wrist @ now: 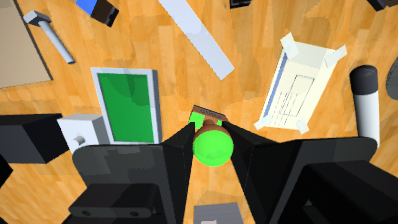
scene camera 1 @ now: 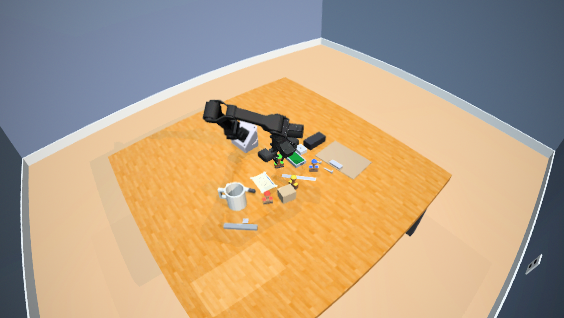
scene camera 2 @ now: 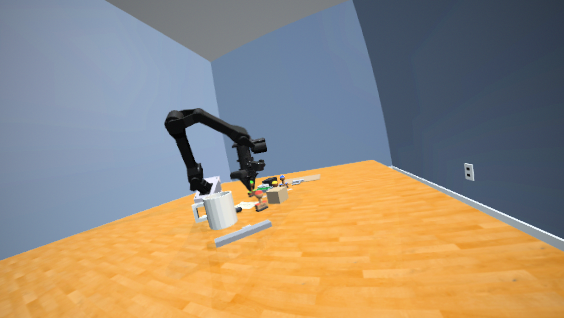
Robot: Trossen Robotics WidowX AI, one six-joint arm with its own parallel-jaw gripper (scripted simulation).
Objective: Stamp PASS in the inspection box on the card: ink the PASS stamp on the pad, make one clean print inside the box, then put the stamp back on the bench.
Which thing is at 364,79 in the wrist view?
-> A marker.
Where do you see a mug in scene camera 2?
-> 220,210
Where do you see a tan mat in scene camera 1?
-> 337,155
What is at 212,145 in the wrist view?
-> A green-knobbed stamp.
